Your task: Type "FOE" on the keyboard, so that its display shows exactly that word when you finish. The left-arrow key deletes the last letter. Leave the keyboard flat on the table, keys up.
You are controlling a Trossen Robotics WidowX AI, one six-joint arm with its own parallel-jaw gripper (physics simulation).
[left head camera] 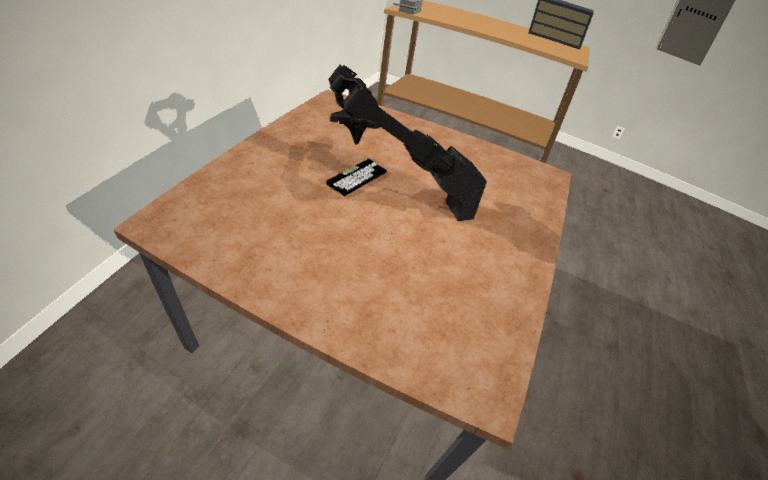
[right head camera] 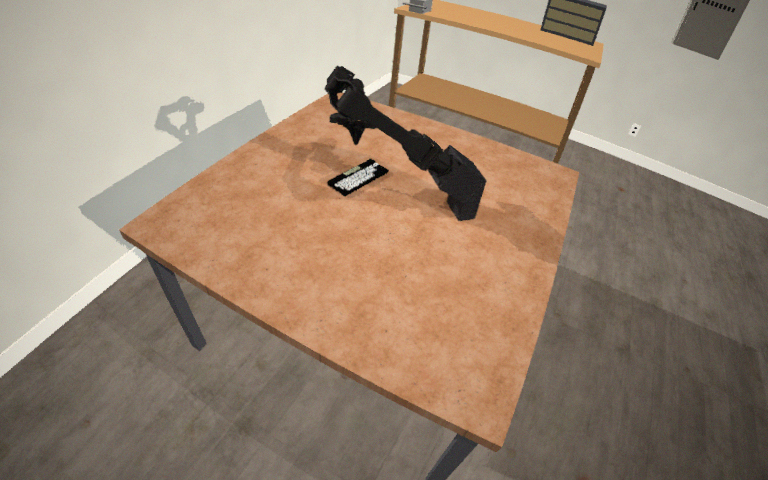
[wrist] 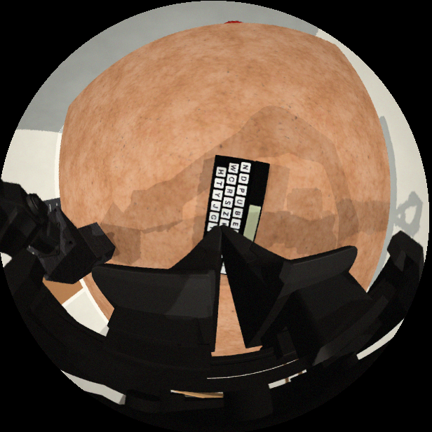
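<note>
The black keyboard [left head camera: 338, 189] [right head camera: 339, 189] [wrist: 258, 177] lies flat on the table, its white keys up. In the wrist view, the key row nearest the display reads N, D, P, U, B, E; the middle row starts W, C, R, S, Z; the outer row starts H, T, Y, J, G. Further keys are hidden behind the fingers; no F key can be made out. The pale green display [left head camera: 350, 169] [right head camera: 351, 169] [wrist: 253, 220] shows no letters on its visible part. My gripper [left head camera: 356, 141] [right head camera: 356, 142] [wrist: 219, 231] is shut and empty, raised above the table, apart from the keyboard.
The arm's base [left head camera: 464, 183] [right head camera: 464, 183] stands on the brown table [left head camera: 339, 271] [right head camera: 339, 271] [wrist: 175, 90], to the right of the keyboard in the head views. A wooden shelf unit [left head camera: 487, 28] [right head camera: 498, 25] stands beyond the table. A red thing [wrist: 233, 22] shows past the table edge.
</note>
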